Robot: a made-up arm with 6 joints. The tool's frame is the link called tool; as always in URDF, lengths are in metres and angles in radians.
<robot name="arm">
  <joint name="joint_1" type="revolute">
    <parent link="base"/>
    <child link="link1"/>
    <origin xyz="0 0 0.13" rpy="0 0 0"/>
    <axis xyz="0 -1 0"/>
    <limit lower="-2.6" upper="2.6" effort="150" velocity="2.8"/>
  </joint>
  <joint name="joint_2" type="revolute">
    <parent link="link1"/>
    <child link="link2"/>
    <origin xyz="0.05 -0.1 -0.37" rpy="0 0 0"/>
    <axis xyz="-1 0 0"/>
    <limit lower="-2.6" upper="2.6" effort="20" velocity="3.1"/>
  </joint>
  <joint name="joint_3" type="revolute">
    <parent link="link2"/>
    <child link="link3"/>
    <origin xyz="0.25 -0.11 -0.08" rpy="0 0 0"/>
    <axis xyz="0 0 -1"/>
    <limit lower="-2.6" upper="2.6" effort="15" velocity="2.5"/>
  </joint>
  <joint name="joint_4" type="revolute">
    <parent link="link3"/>
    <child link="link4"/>
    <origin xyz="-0.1 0.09 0.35" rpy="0 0 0"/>
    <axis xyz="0 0 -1"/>
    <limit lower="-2.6" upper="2.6" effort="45" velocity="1.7"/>
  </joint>
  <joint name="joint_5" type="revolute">
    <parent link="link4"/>
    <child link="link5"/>
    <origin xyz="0.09 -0.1 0.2" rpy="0 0 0"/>
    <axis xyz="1 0 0"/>
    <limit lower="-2.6" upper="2.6" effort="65" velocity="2.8"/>
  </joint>
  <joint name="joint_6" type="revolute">
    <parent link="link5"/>
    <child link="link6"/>
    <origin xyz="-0.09 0.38 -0.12" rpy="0 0 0"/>
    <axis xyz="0 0 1"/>
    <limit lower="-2.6" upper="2.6" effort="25" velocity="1.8"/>
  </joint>
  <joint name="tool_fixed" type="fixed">
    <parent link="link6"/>
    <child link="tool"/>
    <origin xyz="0.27 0.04 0.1" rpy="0 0 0"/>
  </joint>
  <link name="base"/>
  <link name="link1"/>
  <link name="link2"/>
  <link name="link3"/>
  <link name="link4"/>
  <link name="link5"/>
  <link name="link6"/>
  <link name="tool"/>
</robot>
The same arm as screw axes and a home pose.
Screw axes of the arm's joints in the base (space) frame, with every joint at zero. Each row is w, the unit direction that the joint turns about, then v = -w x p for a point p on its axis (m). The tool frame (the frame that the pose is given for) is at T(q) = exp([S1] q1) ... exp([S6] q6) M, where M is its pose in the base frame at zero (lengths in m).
S1: w 0 -1 0 v 0.13 0 0
S2: w -1 0 0 v 0 0.24 -0.1
S3: w 0 0 -1 v 0.21 0.3 0
S4: w 0 0 -1 v 0.12 0.2 0
S5: w 1 0 0 v 0 0.23 0.22
S6: w 0 0 1 v 0.16 -0.2 0
M =
1 0 0 0.47
0 1 0 0.2
0 0 1 0.21
0 0 0 1
Joint limits (rad, base to tool): -2.6..2.6 -2.6..2.6 -2.6..2.6 -2.6..2.6 -2.6..2.6 -2.6..2.6

